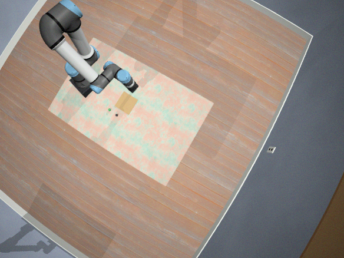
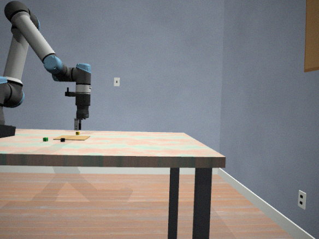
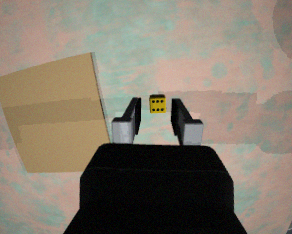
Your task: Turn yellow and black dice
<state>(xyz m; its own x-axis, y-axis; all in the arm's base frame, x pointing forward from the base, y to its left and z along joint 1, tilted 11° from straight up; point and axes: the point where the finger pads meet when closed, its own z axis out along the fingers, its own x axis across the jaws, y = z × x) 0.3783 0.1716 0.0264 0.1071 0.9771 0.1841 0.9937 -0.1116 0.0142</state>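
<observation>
Now: hand 3 cm above the yellow die. From my hand the other things lie so: black die (25 cm to the right, 3 cm below, 1 cm ahead); tan mat (13 cm to the right, 4 cm below, 1 cm ahead); green die (25 cm to the right, 7 cm behind, 3 cm below).
</observation>
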